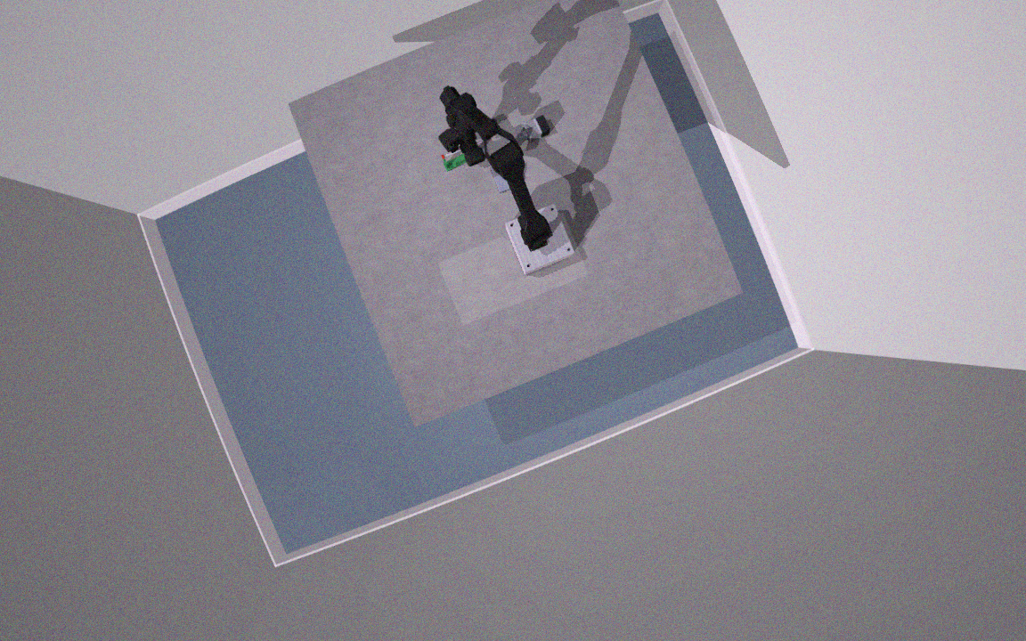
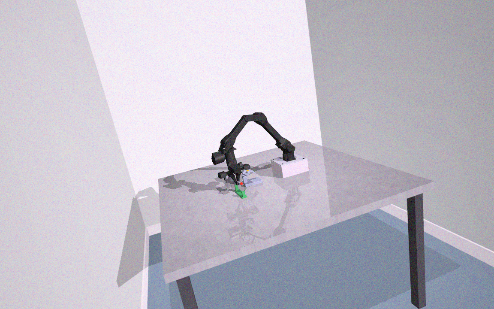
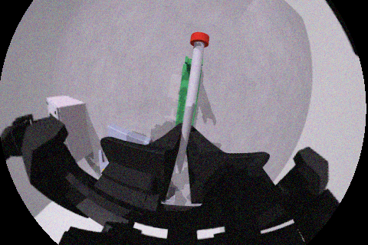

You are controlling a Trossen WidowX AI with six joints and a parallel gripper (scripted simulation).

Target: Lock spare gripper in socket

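Right now my gripper tip is 2 cm to the right of the green cradle and 3 cm above it. Also, from my gripper tip: grey mount: 10 cm behind, 10 cm to the right; then spare gripper: 1 cm behind, 25 cm to the right, 3 cm below.
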